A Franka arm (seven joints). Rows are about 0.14 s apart.
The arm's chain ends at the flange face. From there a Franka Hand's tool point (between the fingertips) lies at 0.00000 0.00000 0.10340 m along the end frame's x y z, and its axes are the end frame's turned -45 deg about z.
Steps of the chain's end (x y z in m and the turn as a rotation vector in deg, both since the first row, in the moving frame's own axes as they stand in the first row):
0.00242 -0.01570 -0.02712 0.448 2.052 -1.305
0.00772 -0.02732 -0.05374 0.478 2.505 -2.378
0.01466 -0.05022 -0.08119 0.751 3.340 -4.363
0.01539 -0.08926 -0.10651 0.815 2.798 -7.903
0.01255 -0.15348 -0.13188 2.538 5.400 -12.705
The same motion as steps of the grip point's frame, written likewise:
0.01603 -0.00738 -0.02719 -1.134 1.768 -1.305
0.02863 -0.01135 -0.05384 -1.433 2.109 -2.378
0.05122 -0.02204 -0.08137 -1.831 2.893 -4.363
0.07877 -0.05003 -0.10664 -1.402 2.555 -7.903
0.12783 -0.09715 -0.13244 -2.024 5.613 -12.705

